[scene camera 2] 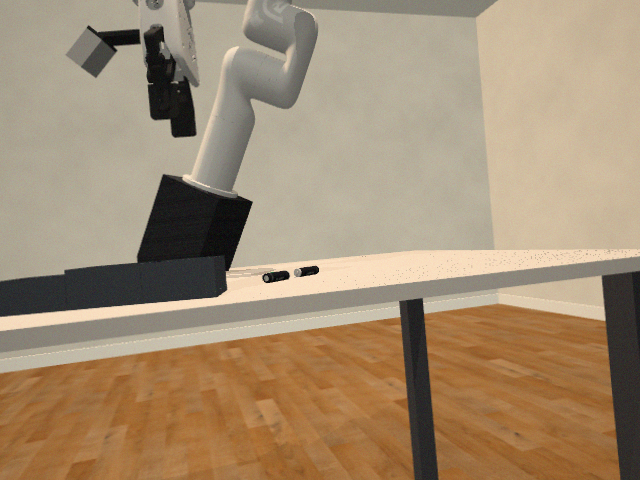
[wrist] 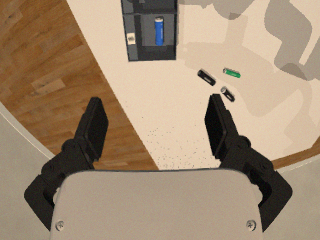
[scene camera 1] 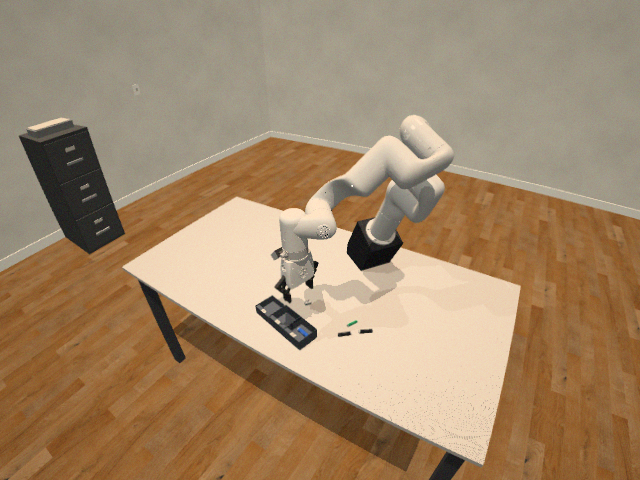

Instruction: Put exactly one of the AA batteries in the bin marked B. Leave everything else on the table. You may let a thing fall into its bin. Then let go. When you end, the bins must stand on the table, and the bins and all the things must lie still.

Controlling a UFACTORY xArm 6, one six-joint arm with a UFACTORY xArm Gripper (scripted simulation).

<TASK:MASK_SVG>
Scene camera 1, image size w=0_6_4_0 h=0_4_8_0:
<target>my gripper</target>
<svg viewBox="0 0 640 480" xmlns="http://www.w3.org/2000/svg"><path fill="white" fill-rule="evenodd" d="M309 248L308 255L303 259L288 260L287 258L281 258L281 278L274 288L283 293L283 299L288 303L292 303L291 289L300 286L304 282L306 286L313 289L313 278L317 271L318 262L313 261ZM282 247L271 254L273 260L280 258Z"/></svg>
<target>dark bin row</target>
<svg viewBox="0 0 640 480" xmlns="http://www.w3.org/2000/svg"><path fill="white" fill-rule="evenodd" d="M255 305L256 313L298 350L303 349L317 338L317 329L287 305L284 306L273 295ZM297 329L300 327L309 335L305 337Z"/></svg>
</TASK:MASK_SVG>
